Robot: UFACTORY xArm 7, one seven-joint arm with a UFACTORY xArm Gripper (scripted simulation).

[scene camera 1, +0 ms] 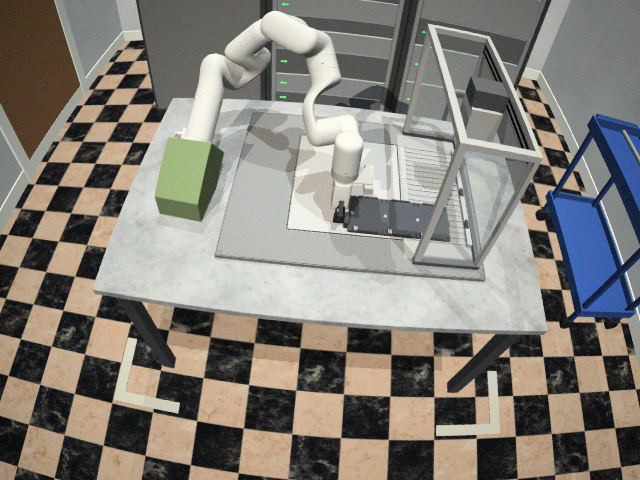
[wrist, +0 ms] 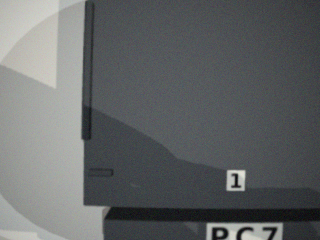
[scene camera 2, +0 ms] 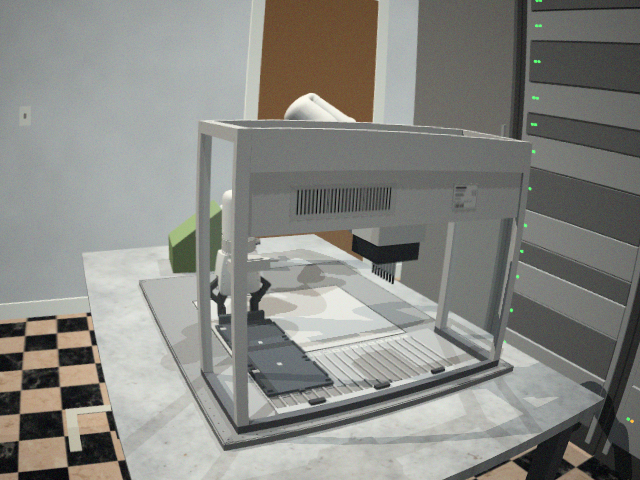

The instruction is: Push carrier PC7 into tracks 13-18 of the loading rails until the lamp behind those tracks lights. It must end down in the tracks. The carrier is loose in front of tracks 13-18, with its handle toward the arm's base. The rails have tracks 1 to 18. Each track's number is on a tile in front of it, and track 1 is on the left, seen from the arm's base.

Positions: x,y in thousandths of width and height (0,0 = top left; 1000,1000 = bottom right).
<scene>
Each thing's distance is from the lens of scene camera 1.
carrier PC7 (scene camera 1: 577,449): 138 cm
</scene>
